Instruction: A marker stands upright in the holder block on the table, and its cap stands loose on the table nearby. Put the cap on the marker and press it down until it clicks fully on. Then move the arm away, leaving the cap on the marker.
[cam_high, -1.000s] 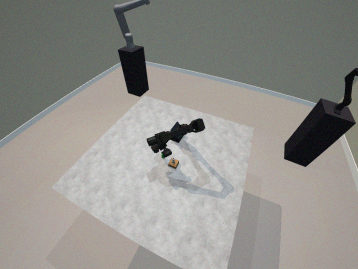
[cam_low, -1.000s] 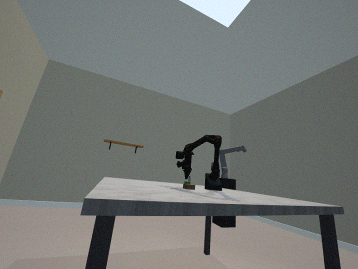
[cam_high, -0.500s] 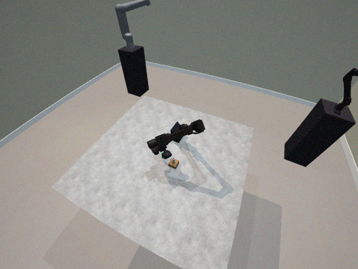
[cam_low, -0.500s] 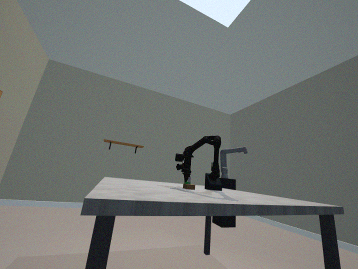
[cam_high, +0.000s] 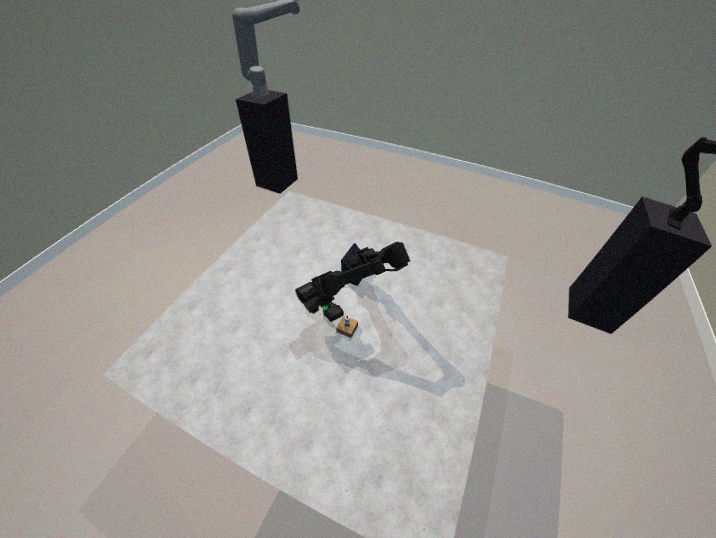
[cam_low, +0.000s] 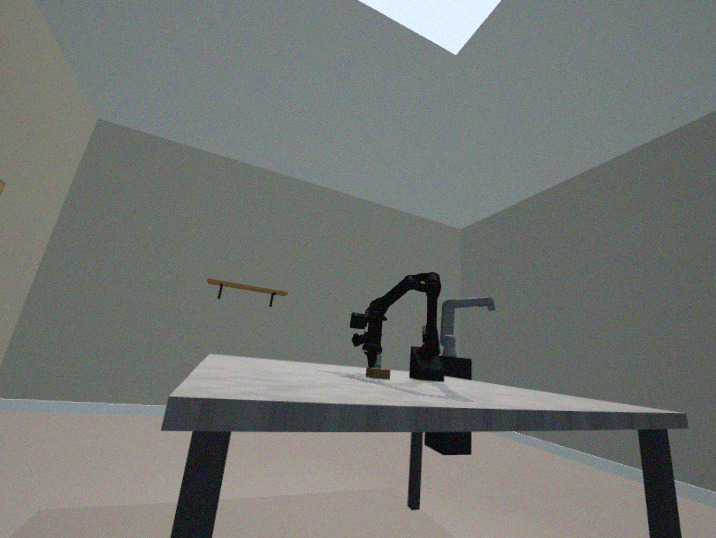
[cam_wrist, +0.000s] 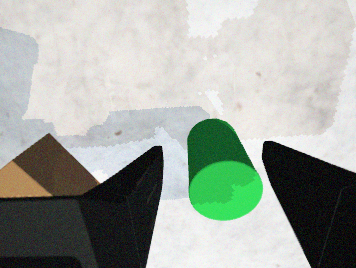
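Right now my gripper tip is 10 mm below the green cap. Also, from my gripper tip: tan holder block: 110 mm to the left, 20 mm ahead; green marker band: 110 mm to the left, 20 mm ahead, 20 mm above.
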